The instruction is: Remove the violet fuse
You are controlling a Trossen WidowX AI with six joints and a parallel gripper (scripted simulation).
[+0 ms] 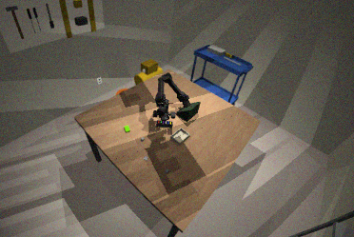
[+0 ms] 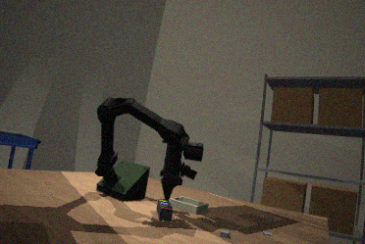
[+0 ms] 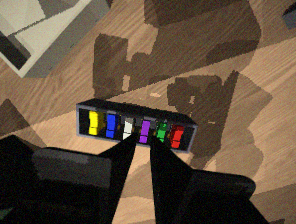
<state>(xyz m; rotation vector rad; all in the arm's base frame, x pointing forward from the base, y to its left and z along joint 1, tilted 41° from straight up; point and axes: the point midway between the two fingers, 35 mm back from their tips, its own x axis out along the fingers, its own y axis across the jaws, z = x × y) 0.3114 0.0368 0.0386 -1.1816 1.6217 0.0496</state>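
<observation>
Now: the tray 190 mm to the left of my gripper tip, 50 mm below it and 20 mm behind it.
</observation>
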